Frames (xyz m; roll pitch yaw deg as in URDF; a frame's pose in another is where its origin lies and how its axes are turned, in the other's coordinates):
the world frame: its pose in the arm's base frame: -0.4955 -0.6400 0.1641 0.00 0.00 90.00
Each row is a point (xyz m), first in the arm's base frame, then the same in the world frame.
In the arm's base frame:
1: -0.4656 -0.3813 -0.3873
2: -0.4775 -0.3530 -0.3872
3: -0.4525 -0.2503 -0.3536
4: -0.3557 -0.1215 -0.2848
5: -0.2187 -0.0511 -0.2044
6: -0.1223 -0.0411 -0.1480
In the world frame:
1: 0.2587 -0.0299 -0.5514
2: 0.2870 -0.0180 -0.5513
3: 0.3897 -0.0430 -0.5177
4: 0.5185 -0.1398 -0.4489
5: 0.5889 -0.2768 -0.3685
6: 0.5989 -0.3732 -0.3121

